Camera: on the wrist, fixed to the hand. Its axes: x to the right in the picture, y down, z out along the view.
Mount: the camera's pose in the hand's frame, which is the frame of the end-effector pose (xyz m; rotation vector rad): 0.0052 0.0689 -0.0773 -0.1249 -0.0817 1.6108
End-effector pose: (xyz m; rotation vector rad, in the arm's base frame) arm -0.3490 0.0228 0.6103 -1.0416 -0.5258 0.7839
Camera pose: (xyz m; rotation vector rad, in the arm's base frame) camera -0.3125 0.0032 0.5153 -1.4688 0.3577 2.2062
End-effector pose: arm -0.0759 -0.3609 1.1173 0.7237 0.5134 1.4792
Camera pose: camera -0.1789 -0.3500 1.1131 1.1588 -0.4183 2.8769
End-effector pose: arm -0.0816 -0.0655 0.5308 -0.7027 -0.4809 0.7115
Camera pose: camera -0.0598 -0.0558 0.4299 -1.1319 0.0864 2.2247
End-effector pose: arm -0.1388 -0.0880 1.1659 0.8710 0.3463 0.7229
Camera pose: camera -0.2074 -0.0106 1.1734 0.9479 -0.6002 2.1362
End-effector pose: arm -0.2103 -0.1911 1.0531 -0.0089 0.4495 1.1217
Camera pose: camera -0.2949 -0.1738 0.9958 0.3436 0.2504 2.7146
